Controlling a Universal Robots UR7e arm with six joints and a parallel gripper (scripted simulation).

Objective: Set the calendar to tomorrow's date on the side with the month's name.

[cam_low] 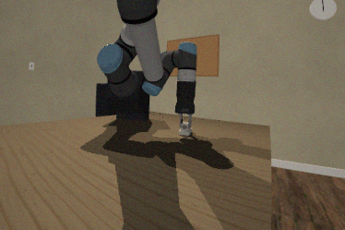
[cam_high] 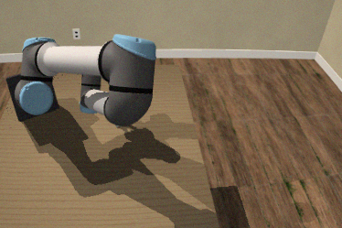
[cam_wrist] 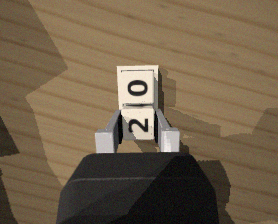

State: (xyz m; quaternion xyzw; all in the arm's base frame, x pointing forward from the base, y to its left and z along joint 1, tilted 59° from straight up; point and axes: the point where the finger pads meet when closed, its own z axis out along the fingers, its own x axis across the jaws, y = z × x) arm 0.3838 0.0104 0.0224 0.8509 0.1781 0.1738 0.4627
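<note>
The white tray is 4 cm below my hand and 2 cm to the left of it. The rest, counted from my hand: white digit cube (1 cm below).
</note>
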